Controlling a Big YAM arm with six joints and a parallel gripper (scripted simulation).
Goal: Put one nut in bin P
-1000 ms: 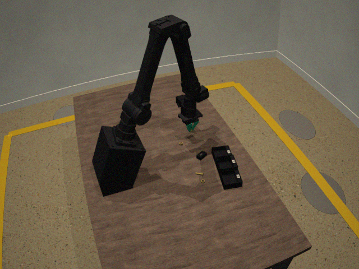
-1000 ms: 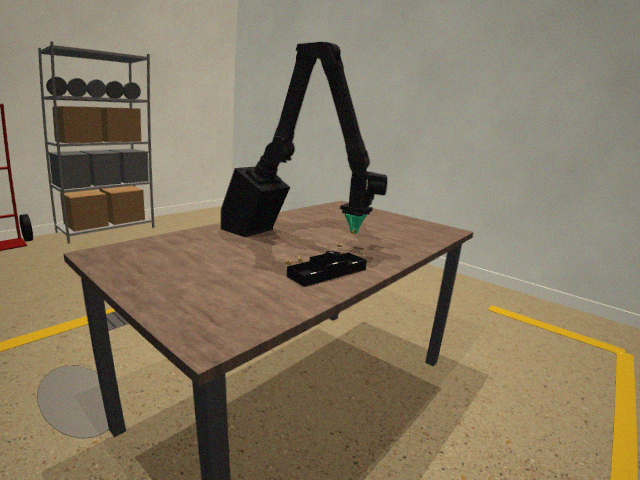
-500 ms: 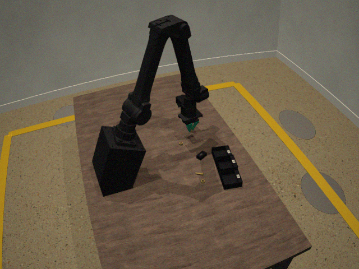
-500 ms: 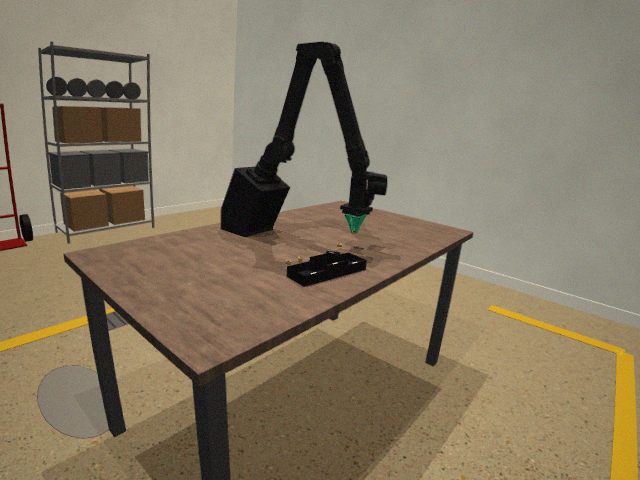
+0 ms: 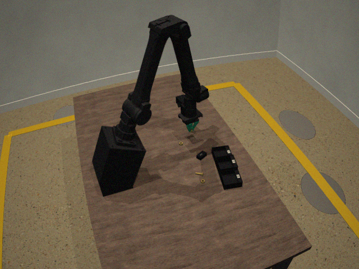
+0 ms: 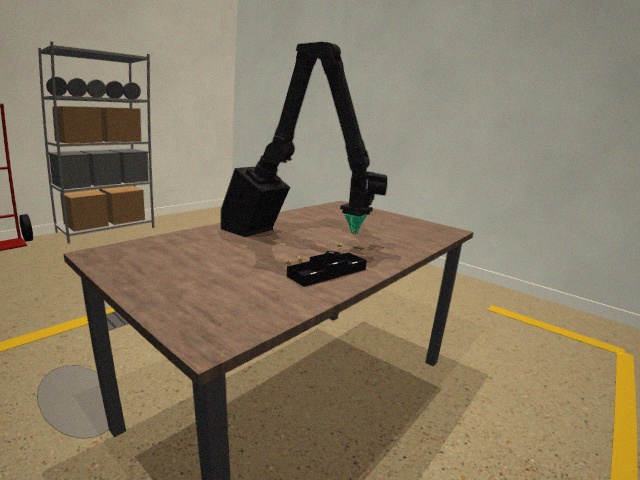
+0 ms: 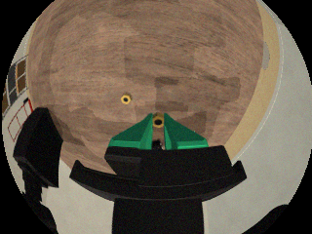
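Now: the bin 9 cm ahead of my hand, 25 cm to the right of it and 5 cm below it. Round my hand: brass bolt: 3 cm behind, 24 cm to the right, 6 cm below; small black block: 2 cm ahead, 13 cm to the right, 6 cm below.
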